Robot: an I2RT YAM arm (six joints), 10 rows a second.
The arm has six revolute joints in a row. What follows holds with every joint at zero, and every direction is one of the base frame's. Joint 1 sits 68.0 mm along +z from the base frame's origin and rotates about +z. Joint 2 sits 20.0 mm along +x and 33.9 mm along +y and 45.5 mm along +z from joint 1 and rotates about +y. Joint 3 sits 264.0 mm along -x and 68.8 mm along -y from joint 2 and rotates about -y. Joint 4 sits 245.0 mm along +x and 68.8 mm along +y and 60.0 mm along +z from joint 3 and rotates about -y. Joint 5 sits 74.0 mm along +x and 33.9 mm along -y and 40.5 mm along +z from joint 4 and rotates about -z. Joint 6 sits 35.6 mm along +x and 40.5 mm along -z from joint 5 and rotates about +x. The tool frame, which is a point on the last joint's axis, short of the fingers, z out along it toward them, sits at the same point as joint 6; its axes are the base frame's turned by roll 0.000, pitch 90.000 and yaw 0.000 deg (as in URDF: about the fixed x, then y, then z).
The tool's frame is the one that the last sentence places.
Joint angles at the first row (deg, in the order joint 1, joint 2, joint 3, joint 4, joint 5, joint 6):
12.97 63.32 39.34 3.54 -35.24 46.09
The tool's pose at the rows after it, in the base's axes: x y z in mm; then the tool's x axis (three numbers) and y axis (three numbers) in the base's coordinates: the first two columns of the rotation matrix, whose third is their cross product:
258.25 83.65 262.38 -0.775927 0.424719 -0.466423 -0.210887 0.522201 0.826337
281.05 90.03 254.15 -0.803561 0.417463 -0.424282 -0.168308 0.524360 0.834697
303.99 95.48 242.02 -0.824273 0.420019 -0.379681 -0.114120 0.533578 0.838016
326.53 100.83 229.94 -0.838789 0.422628 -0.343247 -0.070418 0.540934 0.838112
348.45 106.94 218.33 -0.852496 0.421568 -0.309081 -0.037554 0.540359 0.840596
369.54 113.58 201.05 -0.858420 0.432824 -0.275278 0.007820 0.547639 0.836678
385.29 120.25 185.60 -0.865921 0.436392 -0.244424 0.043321 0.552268 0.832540
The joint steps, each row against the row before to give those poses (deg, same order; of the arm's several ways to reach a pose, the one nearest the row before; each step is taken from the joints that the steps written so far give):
0.62 6.89 3.43 1.12 -0.15 0.80
0.12 6.63 3.75 -0.01 -0.46 0.45
0.00 6.62 3.69 -0.20 0.28 0.55
0.00 6.33 3.94 -0.13 0.22 0.45
0.09 6.04 4.20 -0.03 -0.30 0.60
0.28 6.25 3.83 0.43 0.91 0.96
0.41 5.01 3.25 -0.04 0.47 0.76

